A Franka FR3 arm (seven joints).
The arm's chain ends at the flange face. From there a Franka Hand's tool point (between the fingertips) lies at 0.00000 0.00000 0.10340 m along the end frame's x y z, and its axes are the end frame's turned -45 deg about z.
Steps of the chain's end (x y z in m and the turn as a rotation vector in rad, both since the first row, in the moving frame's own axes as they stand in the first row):
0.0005, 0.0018, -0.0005, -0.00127, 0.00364, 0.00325
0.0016, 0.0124, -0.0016, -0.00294, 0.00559, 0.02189
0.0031, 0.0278, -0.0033, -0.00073, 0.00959, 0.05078
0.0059, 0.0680, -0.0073, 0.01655, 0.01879, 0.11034
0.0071, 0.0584, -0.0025, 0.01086, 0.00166, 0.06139
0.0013, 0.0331, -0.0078, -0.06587, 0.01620, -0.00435
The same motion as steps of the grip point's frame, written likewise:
-0.0007, 0.0020, -0.0005, -0.00347, 0.00168, 0.00325
-0.0074, 0.0105, -0.0016, -0.00603, 0.00187, 0.02189
-0.0168, 0.0226, -0.0033, -0.00730, 0.00626, 0.05078
-0.0413, 0.0526, -0.0073, -0.00158, 0.02499, 0.11034
-0.0353, 0.0457, -0.0025, 0.00651, 0.00885, 0.06139
-0.0261, 0.0303, -0.0080, -0.05803, -0.03512, -0.00435

